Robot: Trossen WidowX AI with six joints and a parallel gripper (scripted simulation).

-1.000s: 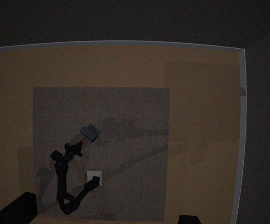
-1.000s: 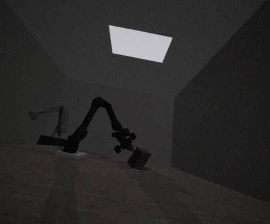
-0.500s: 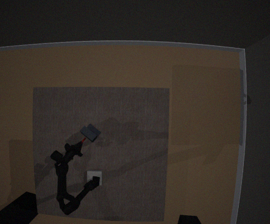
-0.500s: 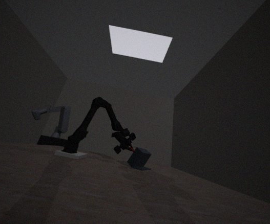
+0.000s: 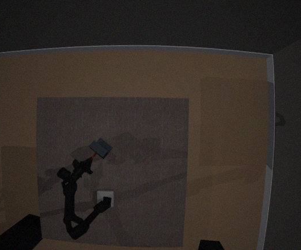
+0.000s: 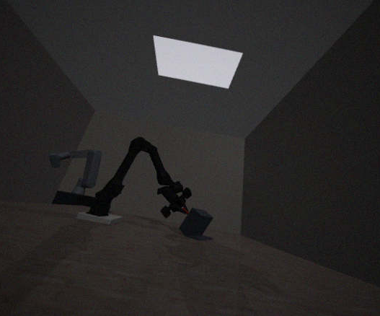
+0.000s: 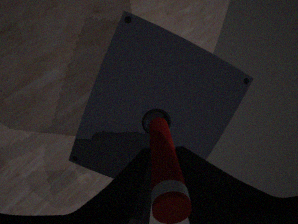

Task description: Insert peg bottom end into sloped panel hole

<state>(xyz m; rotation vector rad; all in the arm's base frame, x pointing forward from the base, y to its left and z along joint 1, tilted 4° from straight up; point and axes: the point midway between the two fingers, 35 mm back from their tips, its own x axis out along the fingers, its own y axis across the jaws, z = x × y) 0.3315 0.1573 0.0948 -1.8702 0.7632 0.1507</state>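
The sloped panel lies 60 mm ahead of my gripper tip, 30 mm to the right of it and 40 mm below it. From my gripper tip the other things lie so: peg: 10 mm behind, 10 mm to the left, 10 mm above.
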